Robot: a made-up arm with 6 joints. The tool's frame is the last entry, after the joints. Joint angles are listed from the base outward.
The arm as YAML. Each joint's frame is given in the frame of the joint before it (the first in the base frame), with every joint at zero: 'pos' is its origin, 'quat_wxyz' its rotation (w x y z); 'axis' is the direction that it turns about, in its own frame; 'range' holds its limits. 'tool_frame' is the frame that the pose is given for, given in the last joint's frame.
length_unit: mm
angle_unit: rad
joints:
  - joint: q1
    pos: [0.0, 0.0, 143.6]
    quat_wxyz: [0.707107, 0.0, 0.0, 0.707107]
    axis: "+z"
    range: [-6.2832, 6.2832]
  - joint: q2
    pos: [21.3, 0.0, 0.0]
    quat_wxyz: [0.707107, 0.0, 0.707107, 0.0]
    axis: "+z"
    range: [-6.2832, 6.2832]
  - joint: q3
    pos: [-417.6, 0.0, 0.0]
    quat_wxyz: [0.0, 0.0, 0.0, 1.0]
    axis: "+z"
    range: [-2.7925, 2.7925]
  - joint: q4
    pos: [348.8, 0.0, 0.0]
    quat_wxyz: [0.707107, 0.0, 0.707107, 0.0]
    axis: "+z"
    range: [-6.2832, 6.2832]
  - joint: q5
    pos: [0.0, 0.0, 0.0]
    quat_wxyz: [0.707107, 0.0, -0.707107, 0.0]
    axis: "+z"
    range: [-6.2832, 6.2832]
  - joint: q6
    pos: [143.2, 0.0, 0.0]
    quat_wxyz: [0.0, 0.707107, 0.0, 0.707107]
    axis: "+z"
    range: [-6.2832, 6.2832]
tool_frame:
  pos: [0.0, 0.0, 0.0]
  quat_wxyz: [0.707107, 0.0, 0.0, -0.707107]
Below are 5 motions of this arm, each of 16 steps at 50 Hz.
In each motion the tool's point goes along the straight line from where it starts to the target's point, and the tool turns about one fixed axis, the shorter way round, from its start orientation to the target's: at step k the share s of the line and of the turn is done. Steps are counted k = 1, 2, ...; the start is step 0. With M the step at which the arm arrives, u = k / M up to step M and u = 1 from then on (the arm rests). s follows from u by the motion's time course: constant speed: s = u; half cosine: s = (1 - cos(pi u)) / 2; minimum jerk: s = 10 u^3 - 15 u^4 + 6 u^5.
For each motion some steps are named. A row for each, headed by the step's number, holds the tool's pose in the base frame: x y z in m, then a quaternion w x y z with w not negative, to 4 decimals.
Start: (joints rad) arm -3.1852 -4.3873 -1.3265 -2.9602 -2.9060 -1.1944
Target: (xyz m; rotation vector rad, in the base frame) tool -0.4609 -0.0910 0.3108 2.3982 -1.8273 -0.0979
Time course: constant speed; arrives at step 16
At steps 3, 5, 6, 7, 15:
3: -0.5228 -0.0202 0.1956 0.0815 -0.6462 0.7527 -0.0960
5: -0.5133 -0.0311 0.2133 0.0595 -0.6726 0.7336 -0.0765
6: -0.5085 -0.0366 0.2222 0.0484 -0.6853 0.7235 -0.0667
7: -0.5037 -0.0420 0.2310 0.0373 -0.6977 0.7131 -0.0568
15: -0.4657 -0.0856 0.3019 0.0514 0.7843 -0.6179 -0.0225

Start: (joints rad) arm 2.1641 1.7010 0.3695 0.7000 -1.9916 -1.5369
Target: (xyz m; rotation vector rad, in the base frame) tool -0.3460 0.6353 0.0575 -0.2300 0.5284 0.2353
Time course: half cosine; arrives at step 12
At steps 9, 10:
9: -0.3464 0.6344 0.0546 0.9503 -0.1142 0.2637 0.1200
10: -0.3462 0.6349 0.0562 0.9512 -0.1136 0.2617 0.1177

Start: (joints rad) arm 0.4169 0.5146 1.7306 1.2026 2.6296 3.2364
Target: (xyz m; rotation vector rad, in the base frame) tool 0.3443 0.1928 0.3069 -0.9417 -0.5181 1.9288
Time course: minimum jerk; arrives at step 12
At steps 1, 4, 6, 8, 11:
1: 0.2986 0.2268 0.3473 0.3786 -0.5090 -0.1924 0.7487
4: 0.3080 0.2198 0.3390 0.3940 -0.4835 -0.1963 0.7566
6: 0.3213 0.2099 0.3272 0.4153 -0.4465 -0.2015 0.7665
8: 0.3347 0.2000 0.3154 0.4357 -0.4087 -0.2063 0.7749
11: 0.3441 0.1930 0.3071 0.4497 -0.3815 -0.2095 0.7800

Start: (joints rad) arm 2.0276 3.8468 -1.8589 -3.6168 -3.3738 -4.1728
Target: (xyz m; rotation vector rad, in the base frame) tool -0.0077 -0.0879 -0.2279 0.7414 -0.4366 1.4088
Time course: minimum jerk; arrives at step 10
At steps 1, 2, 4, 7, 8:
1: -0.0030 -0.0766 -0.2324 0.6782 0.4247 -0.1683 0.5755
2: -0.0032 -0.0771 -0.2322 0.6784 0.4201 -0.1697 0.5783
4: -0.0045 -0.0801 -0.2310 0.6792 0.3957 -0.1767 0.5924
7: -0.0069 -0.0860 -0.2286 0.6788 0.3459 -0.1902 0.6191
8: -0.0074 -0.0872 -0.2282 0.6785 0.3357 -0.1929 0.6243

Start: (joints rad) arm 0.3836 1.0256 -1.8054 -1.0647 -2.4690 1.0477
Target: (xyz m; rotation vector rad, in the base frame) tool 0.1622 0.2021 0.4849 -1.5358 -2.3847 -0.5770
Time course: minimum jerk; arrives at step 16
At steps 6, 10, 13, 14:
6: 0.1251 0.1657 0.4945 0.1696 -0.6106 -0.7279 -0.2618
10: 0.1481 0.1883 0.4885 0.1412 -0.5599 -0.7855 -0.2227
13: 0.1597 0.1997 0.4855 0.1264 -0.5326 -0.8121 -0.2023
14: 0.1614 0.2013 0.4851 0.1243 -0.5285 -0.8158 -0.1993

